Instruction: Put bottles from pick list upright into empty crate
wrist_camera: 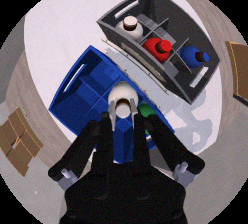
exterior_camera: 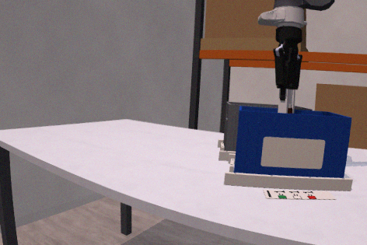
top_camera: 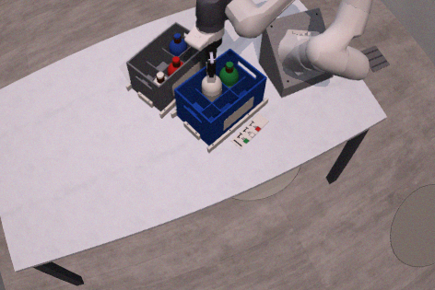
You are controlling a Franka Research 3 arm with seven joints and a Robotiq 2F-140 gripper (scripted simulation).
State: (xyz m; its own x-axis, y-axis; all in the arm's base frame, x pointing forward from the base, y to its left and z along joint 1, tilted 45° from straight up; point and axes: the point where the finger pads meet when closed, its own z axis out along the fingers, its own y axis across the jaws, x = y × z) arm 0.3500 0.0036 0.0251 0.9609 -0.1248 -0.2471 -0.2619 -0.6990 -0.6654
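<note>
My gripper is now 20 mm past the blue crate, 40 mm to the right of it and 120 mm above it. Round my hand: green bottle 90 mm behind, 40 mm to the right, 110 mm below; grey crate 110 mm ahead, 160 mm to the right, 120 mm below; red bottle 90 mm ahead, 130 mm to the right, 110 mm below.
</note>
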